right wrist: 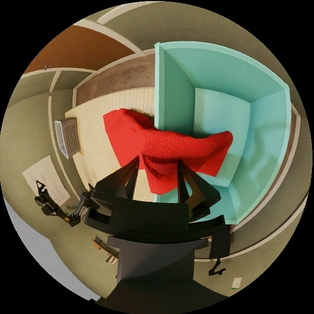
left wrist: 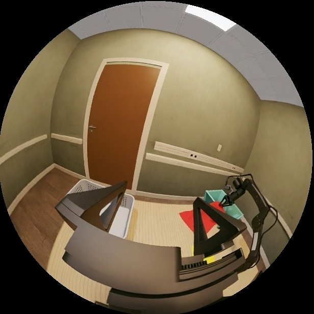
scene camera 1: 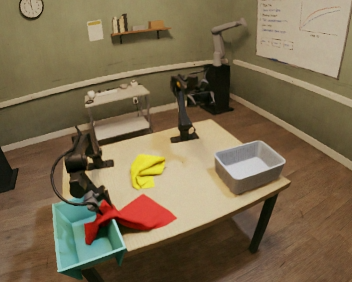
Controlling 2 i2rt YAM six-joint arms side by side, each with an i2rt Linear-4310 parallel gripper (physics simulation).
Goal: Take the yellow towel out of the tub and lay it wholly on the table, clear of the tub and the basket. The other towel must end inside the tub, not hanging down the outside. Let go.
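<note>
The yellow towel (scene camera 1: 147,167) lies loosely folded on the table (scene camera 1: 195,200), apart from the tub and basket; a little shows in the left wrist view. The red towel (scene camera 1: 145,212) (left wrist: 189,218) (right wrist: 125,137) lies across the rim of the teal tub (scene camera 1: 62,230) (left wrist: 216,196) (right wrist: 220,65), one part inside it and the other on the table. My right gripper (scene camera 1: 97,206) (right wrist: 158,160) is partly open at the tub's rim, its fingertips close over the red towel; contact is unclear. My left gripper (scene camera 1: 206,92) (left wrist: 162,194) is wide open and empty, raised above the far side of the table.
The grey basket (scene camera 1: 240,180) (right wrist: 69,137) stands near the table's right edge in the scene view. The tub sits at the table's near left corner. My left arm's base stands at the table's far edge. A shelf cart (scene camera 1: 117,95) stands behind the table.
</note>
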